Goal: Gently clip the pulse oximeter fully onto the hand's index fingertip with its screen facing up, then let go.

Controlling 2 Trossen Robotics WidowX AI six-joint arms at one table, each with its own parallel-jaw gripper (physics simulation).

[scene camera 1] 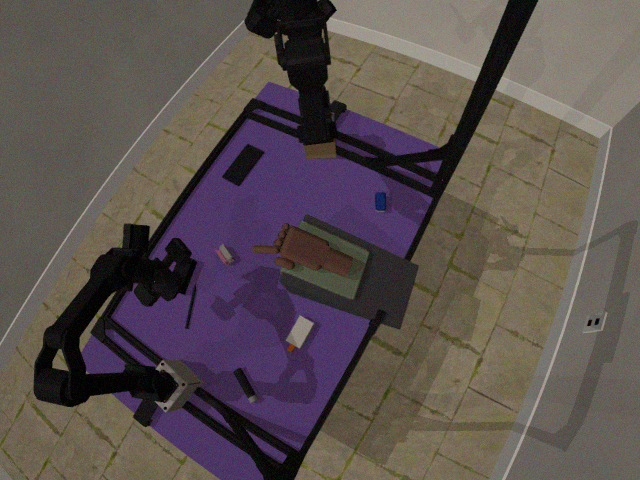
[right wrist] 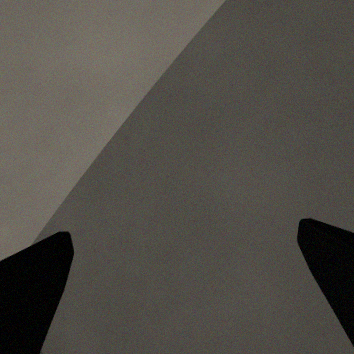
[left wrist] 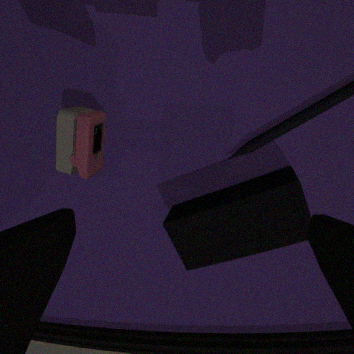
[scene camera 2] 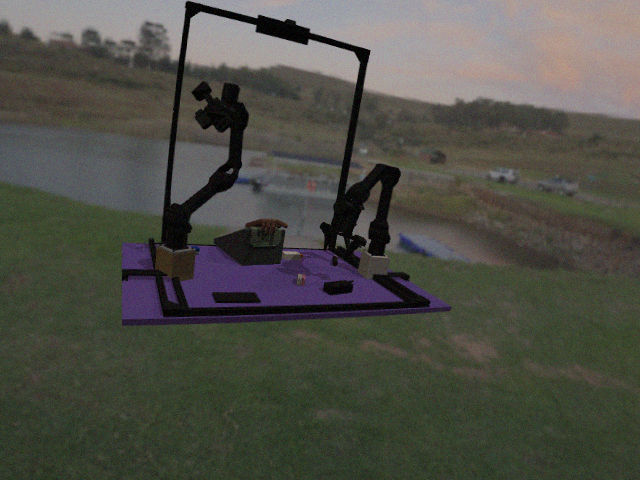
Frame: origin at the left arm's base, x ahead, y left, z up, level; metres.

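Seen in the pictures: left gripper, fingertip midpoint: (scene camera 1: 180, 274) (left wrist: 194, 223) (scene camera 2: 334, 254); right gripper, fingertip midpoint: (right wrist: 186, 236) (scene camera 2: 199, 102); left arm's base at its link origin: (scene camera 1: 163, 386) (scene camera 2: 376, 253); right arm's base at its link origin: (scene camera 2: 176, 247).
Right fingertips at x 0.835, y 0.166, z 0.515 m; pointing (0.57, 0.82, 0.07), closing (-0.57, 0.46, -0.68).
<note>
Pixels of each thing's top centre, then the offset from my right fingertips to it.
- pulse oximeter at its top centre: (left wrist: 70, 145) (scene camera 1: 223, 253) (scene camera 2: 301, 276) 0.455 m back, 0.026 m right, 0.589 m down
- black box at its top centre: (left wrist: 236, 231) (scene camera 1: 179, 273) (scene camera 2: 339, 283) 0.586 m back, 0.045 m left, 0.585 m down
- dark pen at its top centre: (left wrist: 309, 113) (scene camera 1: 190, 305) 0.640 m back, 0.038 m right, 0.612 m down
- black pad at its top centre: (scene camera 2: 236, 296) (scene camera 1: 242, 163) 0.179 m back, 0.146 m left, 0.613 m down
- blue item at its top centre: (scene camera 1: 381, 199) 0.044 m back, 0.314 m right, 0.588 m down
- white box at its top centre: (scene camera 1: 297, 335) (scene camera 2: 293, 252) 0.506 m back, 0.353 m right, 0.593 m down
- black cylinder at its top centre: (scene camera 1: 244, 385) 0.708 m back, 0.320 m right, 0.593 m down
The pulse oximeter (scene camera 1: 225, 254) (scene camera 2: 301, 279) (left wrist: 90, 142), pink and pale grey, stands on its side on the purple table, its dark screen facing sideways. The brown hand (scene camera 1: 305, 248) (scene camera 2: 266, 224) lies on a green pad on a grey wedge. Its extended index finger (scene camera 1: 264, 249) points left in scene camera 1, with no oximeter on it. My left gripper (scene camera 1: 168, 276) (scene camera 2: 342, 245) (left wrist: 194, 223) is open and empty, above the table to the left of the oximeter in scene camera 1. My right gripper (scene camera 2: 202, 105) (right wrist: 186, 236) is open and empty, raised high, facing a grey wall.
A black box (scene camera 2: 338, 287) (left wrist: 240, 220) lies beneath the left gripper, near a dark pen (scene camera 1: 191, 307) (left wrist: 295, 117). A black pad (scene camera 1: 242, 164) (scene camera 2: 235, 297), a blue item (scene camera 1: 380, 201), a white box (scene camera 1: 299, 330) and a black cylinder (scene camera 1: 245, 384) lie around. A black frame borders the table.
</note>
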